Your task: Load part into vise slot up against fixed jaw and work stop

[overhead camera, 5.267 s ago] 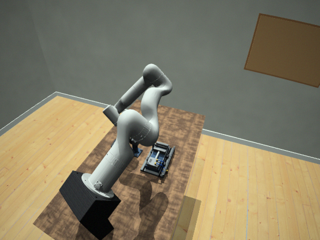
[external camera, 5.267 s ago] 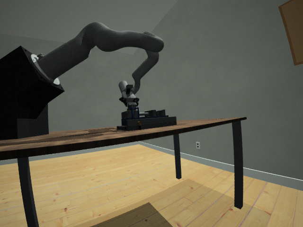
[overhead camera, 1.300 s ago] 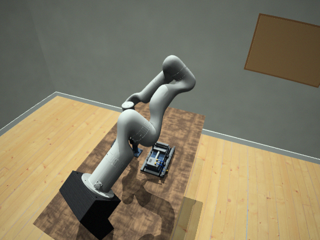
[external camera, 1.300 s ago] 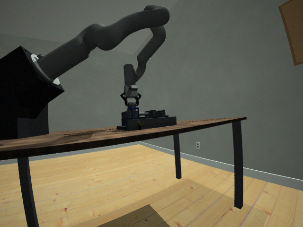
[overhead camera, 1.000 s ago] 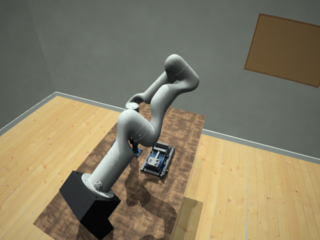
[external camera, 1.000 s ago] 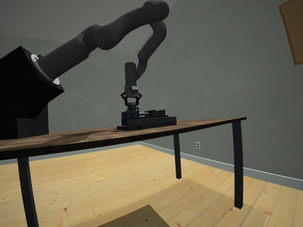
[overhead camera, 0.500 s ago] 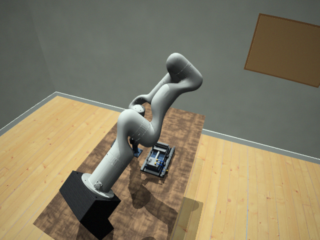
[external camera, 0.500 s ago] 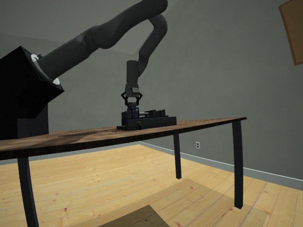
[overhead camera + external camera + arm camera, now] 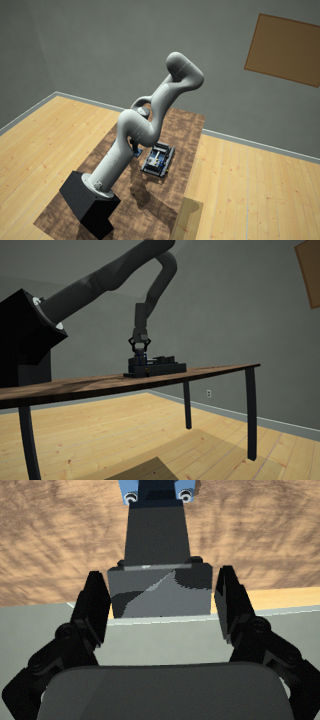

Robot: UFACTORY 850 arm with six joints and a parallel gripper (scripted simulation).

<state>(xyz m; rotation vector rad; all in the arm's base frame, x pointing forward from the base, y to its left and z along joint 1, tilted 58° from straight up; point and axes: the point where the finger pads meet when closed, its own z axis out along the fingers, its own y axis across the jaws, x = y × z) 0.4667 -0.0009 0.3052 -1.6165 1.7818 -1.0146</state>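
Right now my hand is 2 cm above the part. Also, from my hand: cylinder rod (12 cm behind, 16 cm to the right, 9 cm below); work stop (2 cm behind, 16 cm to the right, 8 cm below); V-block post (1 cm to the left, 11 cm below).
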